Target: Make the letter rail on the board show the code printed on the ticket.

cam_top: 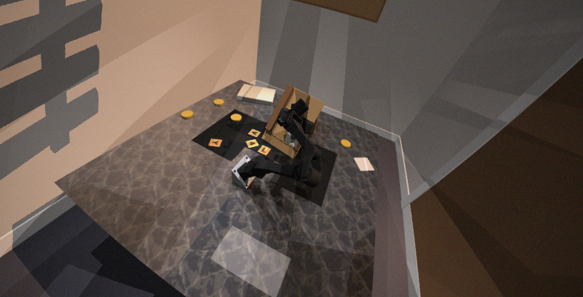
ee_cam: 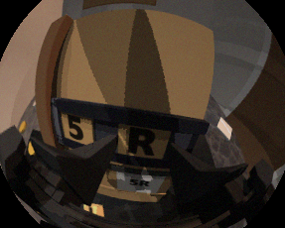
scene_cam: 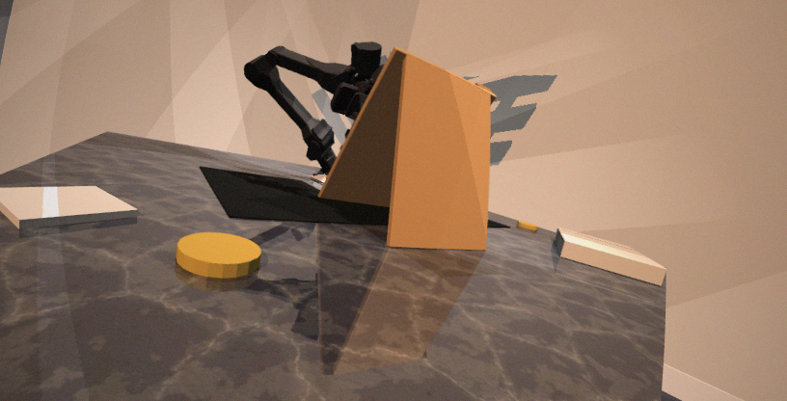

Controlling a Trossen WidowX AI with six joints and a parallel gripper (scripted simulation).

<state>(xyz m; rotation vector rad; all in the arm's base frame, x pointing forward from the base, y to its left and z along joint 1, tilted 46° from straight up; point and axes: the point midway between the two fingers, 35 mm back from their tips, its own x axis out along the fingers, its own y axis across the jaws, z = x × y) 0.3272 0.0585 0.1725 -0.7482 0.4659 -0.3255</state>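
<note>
The white ticket lies 50 mm behind my gripper tip and 80 mm below it. Also, from my gripper tip: black mat (160 mm behind, 100 mm to the left, 170 mm below); then pale flat box (300 mm ahead, 500 mm to the left, 150 mm below); then pale card (110 mm ahead, 440 mm to the right, 160 mm below).
</note>
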